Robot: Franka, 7 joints.
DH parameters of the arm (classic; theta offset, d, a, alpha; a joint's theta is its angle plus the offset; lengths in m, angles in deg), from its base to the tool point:
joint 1: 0 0.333 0 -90
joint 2: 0 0 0 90
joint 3: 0 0.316 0.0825 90
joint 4: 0 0 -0.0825 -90
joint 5: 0 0.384 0 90
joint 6: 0 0 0.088 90
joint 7: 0 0.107 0 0
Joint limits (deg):
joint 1: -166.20..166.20
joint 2: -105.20..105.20
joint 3: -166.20..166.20
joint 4: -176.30..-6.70
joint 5: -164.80..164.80
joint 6: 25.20..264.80
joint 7: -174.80..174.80
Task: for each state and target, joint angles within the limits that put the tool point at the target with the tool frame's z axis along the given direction. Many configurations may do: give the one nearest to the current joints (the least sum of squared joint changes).
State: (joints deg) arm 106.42 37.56 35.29 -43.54 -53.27 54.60 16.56
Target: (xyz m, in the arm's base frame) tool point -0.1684 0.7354 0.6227 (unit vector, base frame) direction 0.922 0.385 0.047
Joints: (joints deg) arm 106.43 44.11 10.27 -42.36 -99.88 89.51 16.56
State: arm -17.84 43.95 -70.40 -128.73 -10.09 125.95 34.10
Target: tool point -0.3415 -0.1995 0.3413 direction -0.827 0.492 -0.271
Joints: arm -40.93 71.01 -99.63 -163.05 -10.89 173.09 34.10
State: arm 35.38 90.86 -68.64 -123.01 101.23 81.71 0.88
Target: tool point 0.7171 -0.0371 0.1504 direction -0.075 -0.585 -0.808
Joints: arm 47.06 105.20 -92.49 -75.51 70.88 103.38 0.88
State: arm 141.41 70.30 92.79 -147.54 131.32 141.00 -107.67
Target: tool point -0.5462 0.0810 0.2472 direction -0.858 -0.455 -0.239
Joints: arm 103.34 48.05 72.87 -121.43 124.19 161.44 -107.67
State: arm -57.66 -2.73 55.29 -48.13 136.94 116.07 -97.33
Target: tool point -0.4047 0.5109 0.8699 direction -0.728 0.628 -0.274
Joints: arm -44.74 -50.63 55.85 -11.67 134.00 116.86 -97.33
